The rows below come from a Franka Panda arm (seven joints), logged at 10 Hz.
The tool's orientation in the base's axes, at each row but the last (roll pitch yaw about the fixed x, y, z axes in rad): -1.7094, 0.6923, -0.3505; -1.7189, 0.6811, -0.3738; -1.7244, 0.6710, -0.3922; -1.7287, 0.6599, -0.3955
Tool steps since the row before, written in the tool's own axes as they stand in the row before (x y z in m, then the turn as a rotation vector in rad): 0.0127, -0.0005, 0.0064, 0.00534, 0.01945, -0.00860; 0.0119, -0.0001, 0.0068, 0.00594, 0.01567, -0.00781; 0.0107, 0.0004, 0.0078, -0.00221, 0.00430, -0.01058; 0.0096, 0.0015, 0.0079, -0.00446, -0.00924, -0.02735
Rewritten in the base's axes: 0.0111, 0.0027, -0.0084, -0.01082, -0.00797, -0.01732; 0.0105, 0.0031, -0.0082, -0.00778, -0.00773, -0.01489; 0.0098, 0.0042, -0.0079, -0.00736, -0.00898, -0.00069; 0.0084, 0.0047, -0.0080, -0.00550, -0.02540, 0.01334
